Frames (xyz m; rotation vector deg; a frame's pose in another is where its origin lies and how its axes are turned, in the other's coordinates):
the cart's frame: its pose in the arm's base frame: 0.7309 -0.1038 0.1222 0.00 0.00 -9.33
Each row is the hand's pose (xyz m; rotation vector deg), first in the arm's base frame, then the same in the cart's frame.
Working: the arm's base frame: its pose in the cart's frame: -0.7381 -0.0161 -0.1222 0.00 0.00 9.33

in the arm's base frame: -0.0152 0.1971 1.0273 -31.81 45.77 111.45
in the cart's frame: -0.7850 0.1760 0.9051 -36.51 44.34 119.95
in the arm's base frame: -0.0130 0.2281 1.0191 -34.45 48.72 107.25
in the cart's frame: -0.7879 0.2069 0.8969 -39.42 47.10 115.63
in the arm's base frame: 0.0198 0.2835 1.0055 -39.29 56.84 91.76
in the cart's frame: -0.7645 0.2669 0.8833 -44.87 54.78 99.84
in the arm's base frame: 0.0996 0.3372 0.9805 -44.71 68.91 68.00
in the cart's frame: -0.6944 0.3328 0.8583 -51.08 66.24 75.59
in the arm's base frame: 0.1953 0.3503 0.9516 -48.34 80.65 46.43
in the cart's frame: -0.6021 0.3613 0.8294 -55.43 77.42 53.51
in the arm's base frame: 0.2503 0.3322 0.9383 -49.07 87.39 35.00
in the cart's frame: -0.5449 0.3523 0.8161 -56.56 83.92 41.77
